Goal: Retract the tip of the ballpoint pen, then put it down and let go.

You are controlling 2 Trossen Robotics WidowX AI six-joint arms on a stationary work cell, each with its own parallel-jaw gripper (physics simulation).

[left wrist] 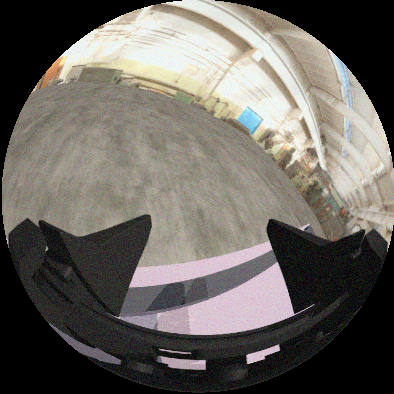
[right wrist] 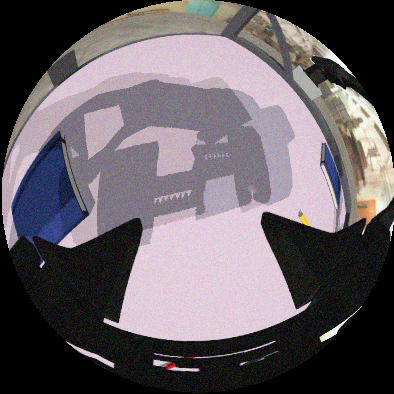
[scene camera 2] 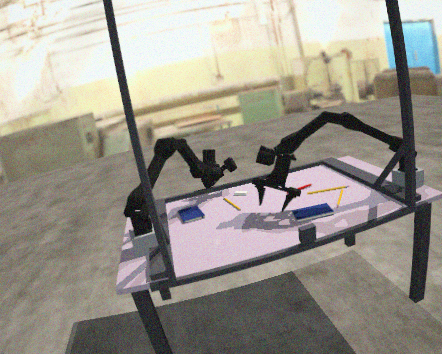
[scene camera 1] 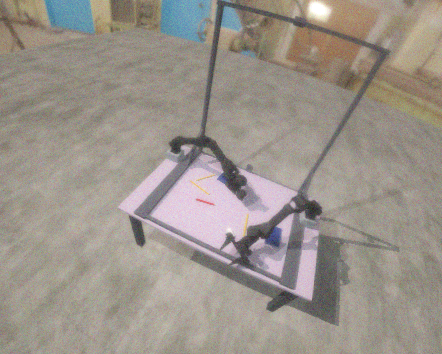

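Pixels of known places: left gripper, fingertip midpoint: (left wrist: 211, 223) (scene camera 2: 225, 173) (scene camera 1: 224, 257); right gripper, fingertip midpoint: (right wrist: 202, 222) (scene camera 2: 270, 208); left arm's base, origin of the base link: (right wrist: 309, 77) (scene camera 2: 142, 231) (scene camera 1: 309, 215); right arm's base, origin of the base link: (scene camera 1: 175, 150).
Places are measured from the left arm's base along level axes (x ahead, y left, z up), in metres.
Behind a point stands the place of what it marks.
A red pen-like stick (scene camera 1: 205, 202) @(x 0.687, y 0.098, z -0.062 m) (scene camera 2: 304, 187) @(x 0.715, y 0.088, z -0.064 m), likely the ballpoint pen, lies on the table; a small part of it (right wrist: 171, 366) @(x 0.714, y 0.091, z -0.059 m) shows at the bottom of the right wrist view. Its tip is too small to make out. My right gripper (scene camera 1: 243, 198) @(x 0.486, y -0.028, z -0.056 m) (scene camera 2: 272, 206) @(x 0.486, y -0.028, z -0.056 m) (right wrist: 202, 222) @(x 0.486, y -0.028, z -0.056 m) is open and empty, pointing down above the table beside the larger blue book. My left gripper (scene camera 1: 226, 257) @(x 0.486, y 0.449, z -0.010 m) (left wrist: 211, 223) @(x 0.486, y 0.449, z -0.010 m) is open and empty over the table's lower edge in scene camera 1, far from the red stick, and faces out over the floor.
Blue books (scene camera 1: 273, 236) (scene camera 2: 312, 211) @(x 0.587, y -0.168, z -0.058 m) (right wrist: 42, 190) @(x 0.559, y -0.154, z -0.058 m) lie on the table near both arms. Yellow pencils (scene camera 1: 246, 225) @(x 0.401, y 0.177, z -0.065 m) (scene camera 2: 327, 190) (right wrist: 303, 218) @(x 0.402, y 0.094, z -0.063 m) lie scattered, two near the red stick. A white block (scene camera 1: 229, 231) @(x 0.489, y 0.256, z -0.059 m) (scene camera 2: 240, 193) @(x 0.474, y 0.253, z -0.061 m) lies near the left gripper. Dark rails frame the table.
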